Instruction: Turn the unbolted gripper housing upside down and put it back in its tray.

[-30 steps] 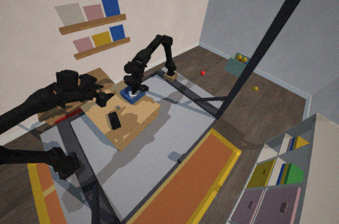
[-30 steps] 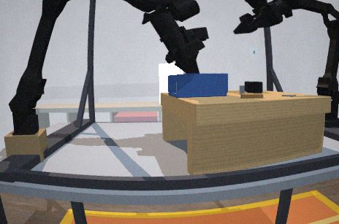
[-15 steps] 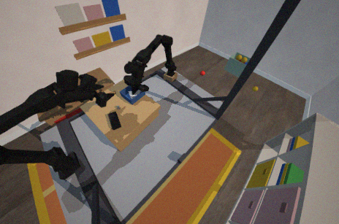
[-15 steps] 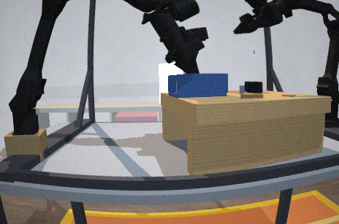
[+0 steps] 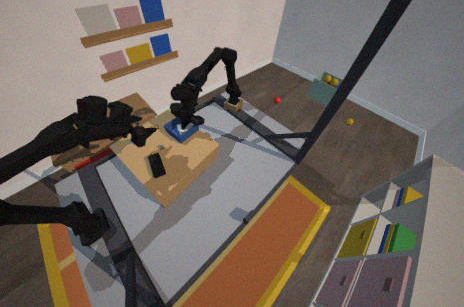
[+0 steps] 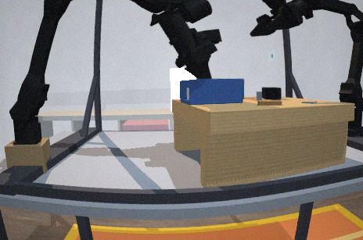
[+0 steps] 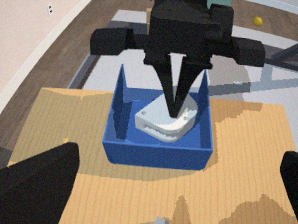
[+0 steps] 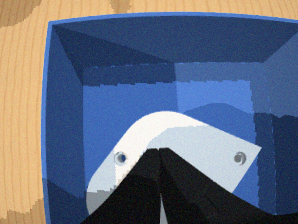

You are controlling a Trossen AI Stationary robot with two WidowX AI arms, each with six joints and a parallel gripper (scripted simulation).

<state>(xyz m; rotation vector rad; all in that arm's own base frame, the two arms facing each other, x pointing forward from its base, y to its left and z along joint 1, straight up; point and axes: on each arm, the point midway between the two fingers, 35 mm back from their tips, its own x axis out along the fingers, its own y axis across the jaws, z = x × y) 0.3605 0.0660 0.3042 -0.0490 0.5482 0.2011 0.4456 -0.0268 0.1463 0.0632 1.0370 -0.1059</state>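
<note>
Right now my right hand is 5 cm above the blue tray, 4 cm to the right of it and 2 cm short of it. From my right hand the other things lie so: wooden block (13 cm to the left, 12 cm below, 2 cm ahead).
</note>
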